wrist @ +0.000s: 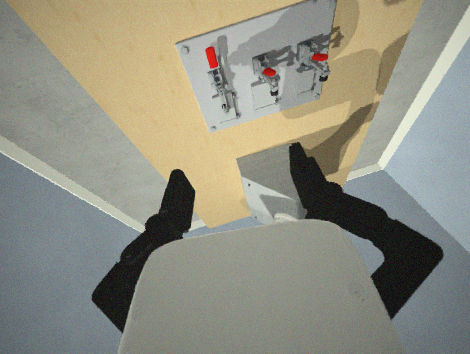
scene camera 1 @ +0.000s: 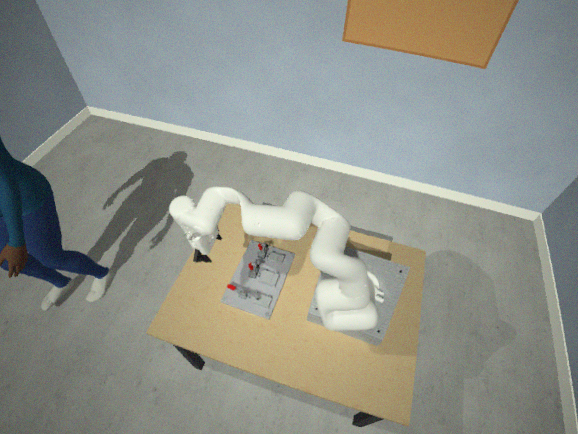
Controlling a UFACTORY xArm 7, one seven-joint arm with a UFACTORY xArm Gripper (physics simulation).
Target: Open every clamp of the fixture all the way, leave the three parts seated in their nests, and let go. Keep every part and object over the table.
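The grey fixture plate (scene camera 1: 239, 305) (wrist: 196, 65) lies on the table. It carries three metal toggle clamps with red grips. One clamp (scene camera 1: 243, 294) (wrist: 218, 80), at the left in the wrist view, has its handle lying low, pointing away from its nest. The middle clamp (scene camera 1: 254, 270) (wrist: 260, 65) and the right-hand clamp (scene camera 1: 263, 250) (wrist: 306, 51) have handles standing up, grips seen nearly end-on in the wrist view. Grey outlines show at the nests; parts are hard to tell from the plate. My gripper (scene camera 1: 210, 246) (wrist: 237, 169) is open and empty, above the table's edge beside the fixture, touching no clamp.
The wooden table (scene camera 1: 210, 330) (wrist: 150, 125) carries the robot's grey base plate (scene camera 1: 397, 285) (wrist: 260, 162) on the far side of the fixture from my gripper. My white arm (scene camera 1: 275, 220) arches over the table behind the fixture. A person (scene camera 1: 30, 210) stands on the floor at the left.
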